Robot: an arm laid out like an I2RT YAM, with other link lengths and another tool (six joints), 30 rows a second.
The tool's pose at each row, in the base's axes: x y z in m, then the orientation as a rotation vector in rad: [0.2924, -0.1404, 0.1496, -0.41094, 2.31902, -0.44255]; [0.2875, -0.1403, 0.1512, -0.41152, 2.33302, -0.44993]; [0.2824, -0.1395, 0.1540, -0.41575, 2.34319, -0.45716]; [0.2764, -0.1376, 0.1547, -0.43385, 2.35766, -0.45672]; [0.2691, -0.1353, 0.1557, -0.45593, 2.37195, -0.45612]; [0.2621, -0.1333, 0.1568, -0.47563, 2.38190, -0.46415]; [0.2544, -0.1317, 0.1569, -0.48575, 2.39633, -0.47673]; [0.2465, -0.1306, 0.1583, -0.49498, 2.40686, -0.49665]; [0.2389, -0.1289, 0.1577, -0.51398, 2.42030, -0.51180]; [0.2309, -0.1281, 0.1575, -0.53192, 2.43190, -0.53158]
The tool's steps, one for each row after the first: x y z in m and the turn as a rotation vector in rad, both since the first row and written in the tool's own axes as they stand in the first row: [0.0023, 0.0002, -0.0046, 0.00128, 0.01522, -0.00275]; [0.0038, 0.0006, -0.0103, 0.00229, 0.02669, -0.00805]; [0.0067, 0.0029, -0.0154, -0.00714, 0.04018, -0.02096]; [0.0102, 0.0057, -0.0217, -0.01779, 0.05354, -0.03661]; [0.0135, 0.0082, -0.0278, -0.02086, 0.06507, -0.05309]; [0.0180, 0.0108, -0.0336, -0.01915, 0.08207, -0.06404]; [0.0221, 0.0125, -0.0404, -0.01141, 0.09730, -0.07653]; [0.0270, 0.0155, -0.0458, -0.01055, 0.11426, -0.09440]; [0.0322, 0.0176, -0.0515, -0.00596, 0.13081, -0.11283]
